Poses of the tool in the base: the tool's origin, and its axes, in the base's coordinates. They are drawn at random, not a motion.
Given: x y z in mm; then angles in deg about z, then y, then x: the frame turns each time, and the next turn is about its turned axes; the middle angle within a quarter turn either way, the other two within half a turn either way.
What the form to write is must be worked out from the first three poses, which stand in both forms.
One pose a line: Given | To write
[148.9, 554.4, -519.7, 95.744, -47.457, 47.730] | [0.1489, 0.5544, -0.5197, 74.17, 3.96, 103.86]
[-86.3, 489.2, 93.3, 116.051, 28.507, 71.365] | [-0.0863, 0.4892, 0.0933, 17.68, 79.78, 80.64]
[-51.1, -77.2, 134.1, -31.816, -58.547, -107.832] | [-0.0511, -0.0772, 0.1341, -110.44, -12.22, -76.00]
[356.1, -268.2, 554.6, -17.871, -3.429, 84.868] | [0.3561, -0.2682, 0.5546, 83.56, -15.96, -11.93]
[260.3, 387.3, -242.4, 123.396, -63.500, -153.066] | [0.2603, 0.3873, -0.2424, -38.63, -106.88, -9.28]
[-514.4, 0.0, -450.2, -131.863, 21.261, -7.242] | [-0.5144, 0.0000, -0.4502, 20.59, 19.00, -128.49]
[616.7, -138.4, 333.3, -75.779, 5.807, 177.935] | [0.6167, -0.1384, 0.3333, -140.44, 109.09, 9.09]
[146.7, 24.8, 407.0, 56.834, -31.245, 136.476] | [0.1467, 0.0248, 0.4070, 133.96, 54.25, 62.61]
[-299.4, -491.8, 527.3, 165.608, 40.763, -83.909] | [-0.2994, -0.4918, 0.5273, 55.42, 97.35, -119.07]
